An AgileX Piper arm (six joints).
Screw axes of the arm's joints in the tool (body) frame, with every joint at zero. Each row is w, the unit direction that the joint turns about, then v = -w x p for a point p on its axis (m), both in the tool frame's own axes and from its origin. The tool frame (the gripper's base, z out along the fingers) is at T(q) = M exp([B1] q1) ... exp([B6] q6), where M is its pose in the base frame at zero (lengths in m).
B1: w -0.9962 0 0.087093 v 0 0.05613 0
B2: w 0 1 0 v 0.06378 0 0.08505
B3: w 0 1 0 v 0.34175 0 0.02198
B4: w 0 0 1 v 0 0 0
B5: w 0 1 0 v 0.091 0 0
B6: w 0 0 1 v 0 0 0
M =
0.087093 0 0.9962 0.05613
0 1 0 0
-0.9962 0 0.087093 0.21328
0 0 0 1
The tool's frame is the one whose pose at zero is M.
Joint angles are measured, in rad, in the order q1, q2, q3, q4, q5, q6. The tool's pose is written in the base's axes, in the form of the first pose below.
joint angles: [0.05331, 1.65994, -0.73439, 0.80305, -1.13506, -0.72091]
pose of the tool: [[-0.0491 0.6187 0.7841 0.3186], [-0.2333 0.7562 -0.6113 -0.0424], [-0.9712 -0.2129 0.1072 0.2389], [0 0 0 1]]
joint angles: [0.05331, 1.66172, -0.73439, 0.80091, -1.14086, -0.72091]
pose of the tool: [[-0.0470 0.6202 0.7831 0.3187], [-0.2375 0.7545 -0.6118 -0.0425], [-0.9703 -0.2147 0.1118 0.2388], [0 0 0 1]]
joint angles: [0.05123, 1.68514, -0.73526, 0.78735, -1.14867, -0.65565]
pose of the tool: [[-0.0216 0.6158 0.7876 0.3217], [-0.2016 0.7689 -0.6068 -0.0424], [-0.9792 -0.1718 0.1075 0.2328], [0 0 0 1]]
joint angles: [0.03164, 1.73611, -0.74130, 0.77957, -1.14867, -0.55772]
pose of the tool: [[-0.0073 0.6215 0.7834 0.3274], [-0.1323 0.7759 -0.6168 -0.0480], [-0.9912 -0.1082 0.0766 0.2181], [0 0 0 1]]
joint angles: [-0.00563, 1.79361, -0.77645, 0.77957, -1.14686, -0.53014]
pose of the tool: [[-0.0177 0.6474 0.7620 0.3369], [-0.1101 0.7562 -0.6450 -0.0602], [-0.9938 -0.0953 0.0578 0.2073], [0 0 0 1]]
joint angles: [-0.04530, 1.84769, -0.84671, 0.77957, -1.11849, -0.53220]
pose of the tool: [[-0.0255 0.6677 0.7440 0.3523], [-0.0951 0.7393 -0.6667 -0.0736], [-0.9951 -0.0878 0.0446 0.2030], [0 0 0 1]]
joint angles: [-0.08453, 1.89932, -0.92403, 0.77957, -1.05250, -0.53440]
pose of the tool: [[-0.0465 0.6737 0.7375 0.3690], [-0.0588 0.7352 -0.6753 -0.0870], [-0.9972 -0.0748 0.0054 0.1977], [0 0 0 1]]
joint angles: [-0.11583, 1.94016, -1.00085, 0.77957, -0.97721, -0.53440]
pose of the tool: [[-0.0599 0.6708 0.7392 0.3847], [-0.0171 0.7398 -0.6727 -0.0981], [-0.9981 -0.0529 -0.0328 0.1952], [0 0 0 1]]
